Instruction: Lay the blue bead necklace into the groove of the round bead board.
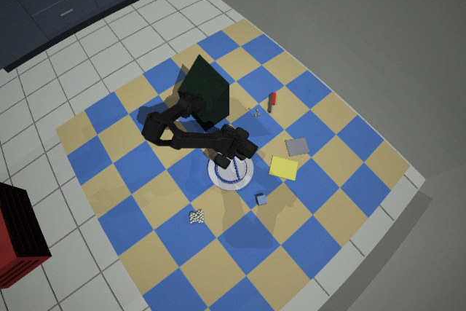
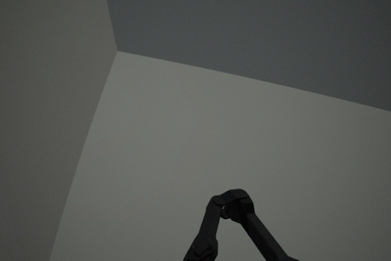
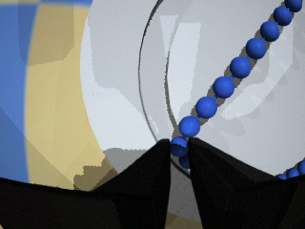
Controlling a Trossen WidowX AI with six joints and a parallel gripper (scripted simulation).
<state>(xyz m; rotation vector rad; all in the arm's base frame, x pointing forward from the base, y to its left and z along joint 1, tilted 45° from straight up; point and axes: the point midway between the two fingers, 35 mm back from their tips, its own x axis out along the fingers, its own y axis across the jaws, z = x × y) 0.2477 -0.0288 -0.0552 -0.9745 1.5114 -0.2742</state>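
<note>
Right now my gripper tip is 5 cm short of the round white bead board, 4 cm to the left of it and 1 cm above it. From my gripper tip the other things lie so: small blue cube (24 cm ahead, 1 cm below); grey square (28 cm to the left, 13 cm ahead, 1 cm below); yellow pad (18 cm ahead, 16 cm to the left, 1 cm below).
</note>
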